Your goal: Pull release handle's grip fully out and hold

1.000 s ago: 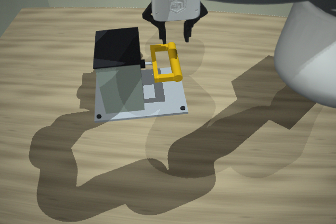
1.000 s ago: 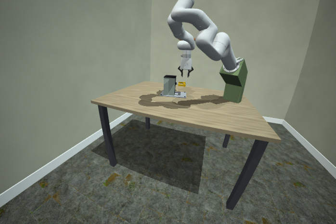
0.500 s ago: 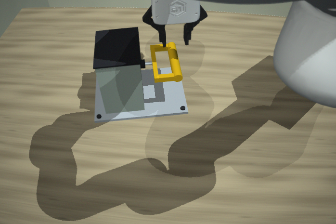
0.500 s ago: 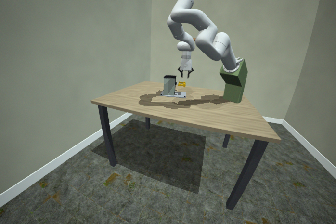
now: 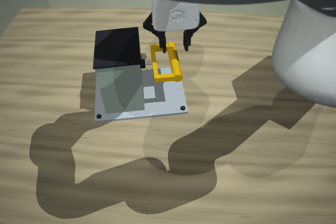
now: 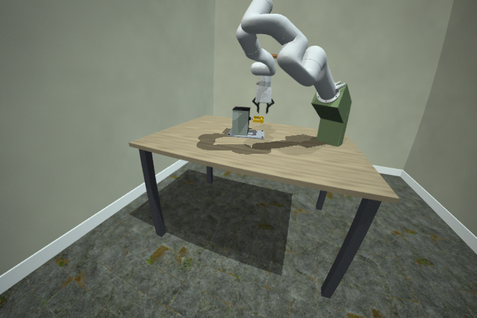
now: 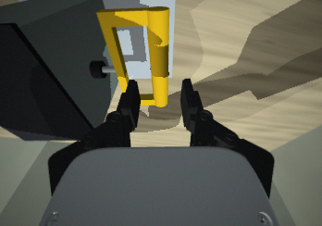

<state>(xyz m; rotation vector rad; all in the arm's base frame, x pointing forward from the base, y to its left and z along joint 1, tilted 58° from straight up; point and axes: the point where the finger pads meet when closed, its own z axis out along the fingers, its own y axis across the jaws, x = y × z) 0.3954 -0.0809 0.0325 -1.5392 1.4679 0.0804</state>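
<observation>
Right now the grey base plate is 90 mm ahead of my hand, 30 mm to the left of it and 160 mm below it.
</observation>
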